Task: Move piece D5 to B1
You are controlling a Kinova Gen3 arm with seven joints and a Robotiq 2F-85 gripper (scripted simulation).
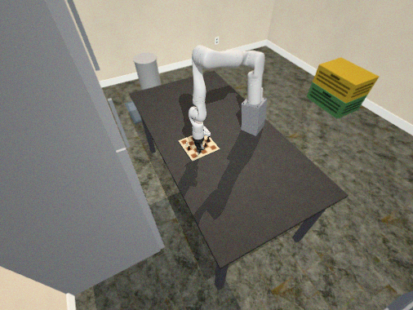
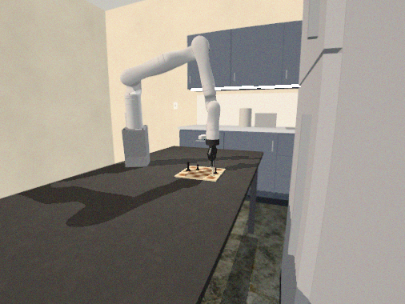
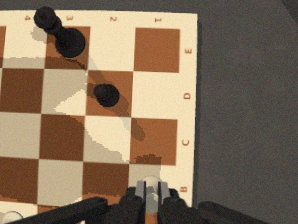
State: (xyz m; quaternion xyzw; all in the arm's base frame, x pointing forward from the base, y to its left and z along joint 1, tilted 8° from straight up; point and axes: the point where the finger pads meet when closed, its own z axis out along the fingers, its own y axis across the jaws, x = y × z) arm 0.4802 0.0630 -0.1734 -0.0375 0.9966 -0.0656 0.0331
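Now: the pale white piece 10 mm below my hand. Also, from my hand: chessboard: 30 mm behind, 80 mm to the right, 40 mm below; then black piece: 110 mm behind, 80 mm to the right, 10 mm below.
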